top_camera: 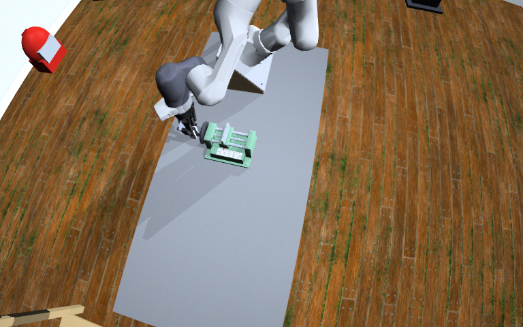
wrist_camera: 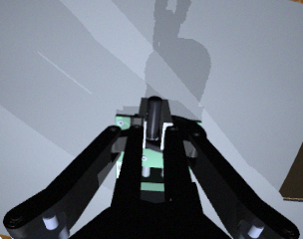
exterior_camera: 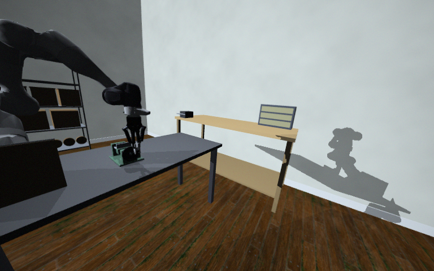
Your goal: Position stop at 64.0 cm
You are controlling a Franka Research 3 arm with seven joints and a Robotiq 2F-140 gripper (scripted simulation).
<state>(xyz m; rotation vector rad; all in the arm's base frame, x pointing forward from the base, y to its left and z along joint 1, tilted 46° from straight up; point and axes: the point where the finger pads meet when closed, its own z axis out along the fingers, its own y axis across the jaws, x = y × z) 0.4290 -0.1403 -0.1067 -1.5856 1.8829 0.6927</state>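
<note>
My gripper is now 20 mm to the right of the dark handwheel and 20 mm above it. Also, from my hand: stop carriage 130 mm to the left, 30 mm below.
</note>
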